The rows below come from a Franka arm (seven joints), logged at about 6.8 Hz.
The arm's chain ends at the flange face. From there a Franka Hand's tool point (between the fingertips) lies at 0.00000 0.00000 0.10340 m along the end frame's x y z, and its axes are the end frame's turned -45 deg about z.
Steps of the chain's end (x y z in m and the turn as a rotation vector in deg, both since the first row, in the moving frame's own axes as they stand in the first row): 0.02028, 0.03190, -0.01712, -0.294, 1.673, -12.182; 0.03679, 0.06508, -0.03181, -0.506, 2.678, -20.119; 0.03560, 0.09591, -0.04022, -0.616, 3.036, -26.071; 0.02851, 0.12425, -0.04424, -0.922, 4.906, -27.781; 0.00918, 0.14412, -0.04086, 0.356, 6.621, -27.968; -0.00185, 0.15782, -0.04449, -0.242, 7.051, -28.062; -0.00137, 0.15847, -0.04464, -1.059, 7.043, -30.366; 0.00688, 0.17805, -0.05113, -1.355, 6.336, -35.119
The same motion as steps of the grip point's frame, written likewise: -0.00620, 0.03920, -0.01717, -1.391, 0.975, -12.182; -0.01658, 0.07553, -0.03193, -2.251, 1.536, -20.119; -0.03862, 0.09680, -0.04037, -2.582, 1.711, -26.071; -0.06105, 0.11395, -0.04462, -4.121, 2.817, -27.781; -0.08497, 0.11394, -0.04154, -4.430, 4.933, -27.968; -0.10235, 0.11712, -0.04526, -5.157, 4.815, -28.062; -0.10309, 0.11895, -0.04542, -5.729, 4.231, -30.366; -0.11217, 0.13807, -0.05177, -5.438, 3.522, -35.119
